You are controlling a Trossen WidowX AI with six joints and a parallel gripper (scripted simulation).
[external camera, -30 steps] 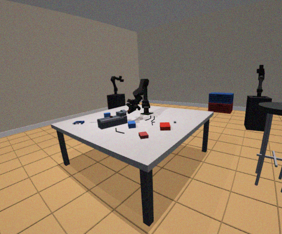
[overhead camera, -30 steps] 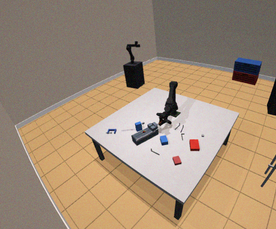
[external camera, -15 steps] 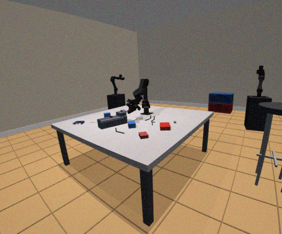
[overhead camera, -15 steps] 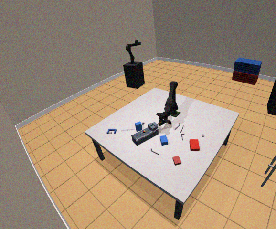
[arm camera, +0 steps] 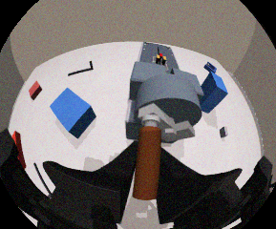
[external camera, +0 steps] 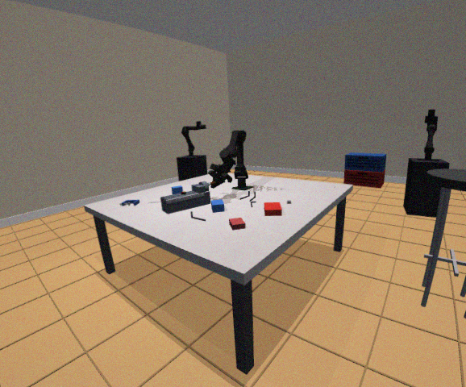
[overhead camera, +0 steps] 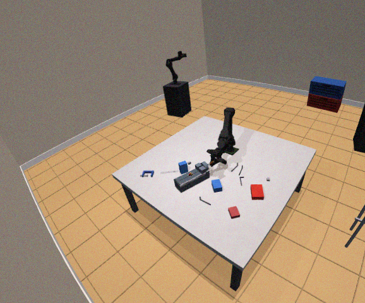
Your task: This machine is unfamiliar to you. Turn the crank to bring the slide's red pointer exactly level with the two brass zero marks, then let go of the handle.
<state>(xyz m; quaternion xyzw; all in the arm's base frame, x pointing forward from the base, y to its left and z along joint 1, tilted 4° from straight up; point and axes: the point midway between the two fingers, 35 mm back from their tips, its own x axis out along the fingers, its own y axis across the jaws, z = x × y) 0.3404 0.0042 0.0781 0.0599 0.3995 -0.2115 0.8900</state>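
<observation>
Now: gripper tip 20 mm past the brown crank handle, 10 mm to the right of it and 30 mm below it. Round my gripper tip: red pointer 150 mm ahead, 90 mm to the right.
</observation>
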